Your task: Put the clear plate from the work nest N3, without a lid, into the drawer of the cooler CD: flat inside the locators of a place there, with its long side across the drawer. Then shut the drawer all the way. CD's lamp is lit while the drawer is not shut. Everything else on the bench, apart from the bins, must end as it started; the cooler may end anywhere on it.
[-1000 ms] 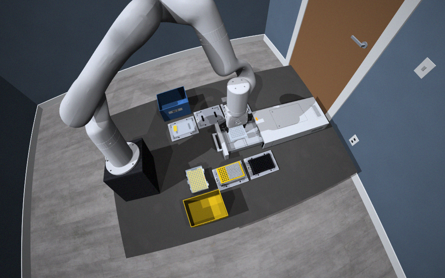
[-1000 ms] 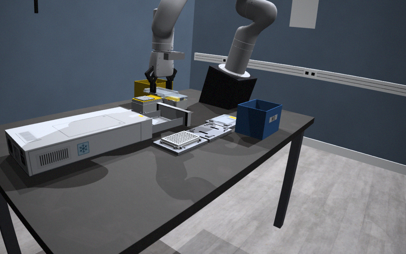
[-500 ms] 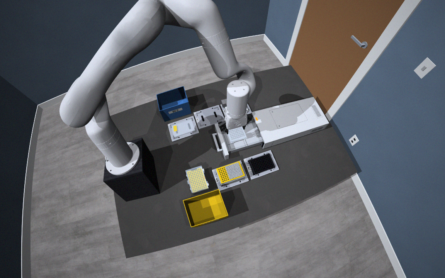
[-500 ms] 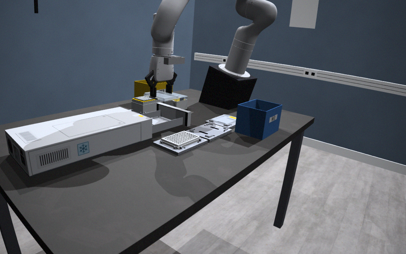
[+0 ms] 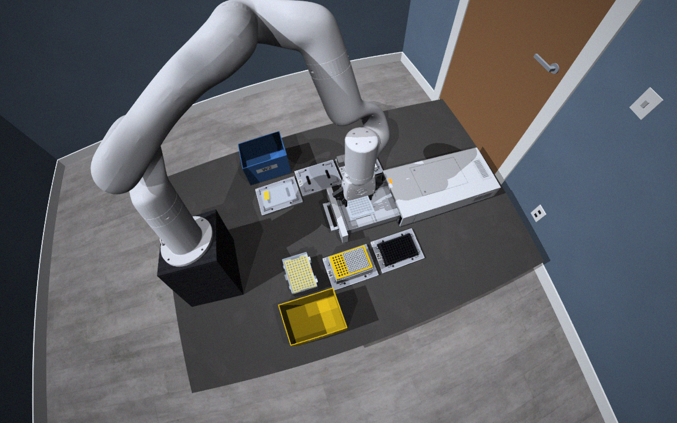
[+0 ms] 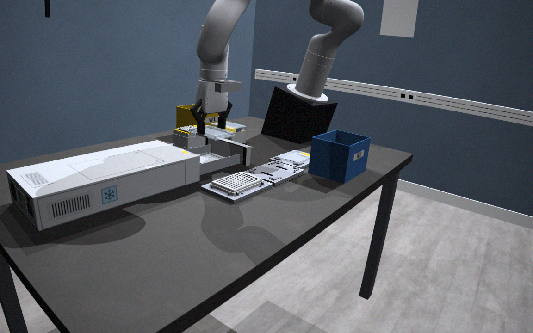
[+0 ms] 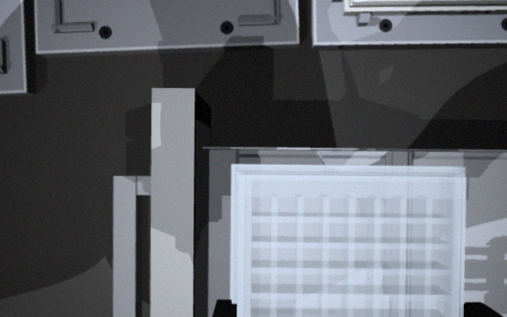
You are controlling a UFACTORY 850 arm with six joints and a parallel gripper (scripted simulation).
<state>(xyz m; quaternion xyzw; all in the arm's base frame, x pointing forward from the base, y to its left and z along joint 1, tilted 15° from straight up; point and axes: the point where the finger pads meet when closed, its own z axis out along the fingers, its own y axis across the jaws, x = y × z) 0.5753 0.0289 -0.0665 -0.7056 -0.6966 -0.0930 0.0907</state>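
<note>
My hand is 3 cm short of the drawer and 8 cm above it. From my hand the other things lie so: black plate (9 cm ahead, 18 cm to the right, 10 cm below); white cooler (19 cm ahead, 8 cm below); clear plate (1 cm below).
</note>
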